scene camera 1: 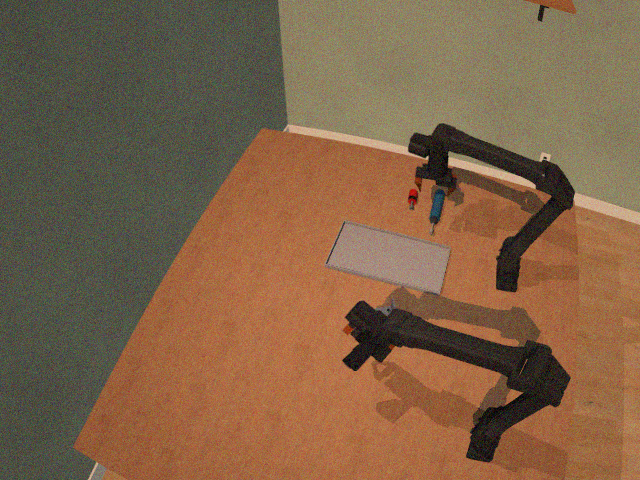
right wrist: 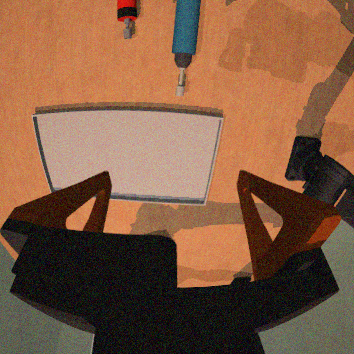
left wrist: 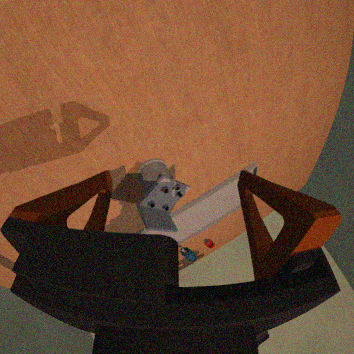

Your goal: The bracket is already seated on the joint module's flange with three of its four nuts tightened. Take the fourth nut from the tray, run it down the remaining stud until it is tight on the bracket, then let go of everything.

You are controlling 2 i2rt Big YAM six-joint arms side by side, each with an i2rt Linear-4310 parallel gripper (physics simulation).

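Seen in the pictures: left gripper, fingertip midpoint: (left wrist: 174,177); right gripper, fingertip midpoint: (scene camera 1: 434,193) (right wrist: 173,177); left arm's base, link origin: (scene camera 1: 482,443) (right wrist: 238,282); right arm's base, link origin: (scene camera 1: 506,278) (right wrist: 301,157).
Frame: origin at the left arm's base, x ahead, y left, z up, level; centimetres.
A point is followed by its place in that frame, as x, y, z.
Observation:
The grey bracket (scene camera 1: 386,309) {44.3, -35.3, 6.4} (left wrist: 161,218) {42.1, -34.4, 8.8} sits on the joint module (left wrist: 154,169) {45.2, -29.7, 2.6}, partly hidden by the left arm in the scene view. Small dark spots show on its face; I cannot tell nuts from bare stud or holes. The pale tray (scene camera 1: 390,257) {49.9, -60.8, 0.4} (left wrist: 210,209) {53.8, -61.0, 0.4} (right wrist: 127,150) {47.8, -62.9, 0.4} lies beyond them; no nut can be made out on it. My left gripper (scene camera 1: 369,338) {46.5, -17.2, 15.8} (left wrist: 174,177) {46.5, -17.2, 15.8} is open and empty, above the table near the bracket. My right gripper (scene camera 1: 435,189) {39.2, -72.6, 25.0} (right wrist: 173,177) {39.2, -72.6, 25.0} is open and empty, raised near the blue driver at the back.
A blue driver (scene camera 1: 437,206) {38.2, -88.3, 4.1} (left wrist: 188,254) {38.9, -83.3, 3.7} (right wrist: 187,27) {38.2, -87.7, 4.1} with a metal tip lies behind the tray. A short red and black tool (scene camera 1: 412,197) {48.9, -90.2, 3.4} (left wrist: 209,243) {49.0, -89.4, 2.4} (right wrist: 127,10) {48.4, -90.6, 3.3} lies beside it. Walls stand behind the table and at the picture's left.

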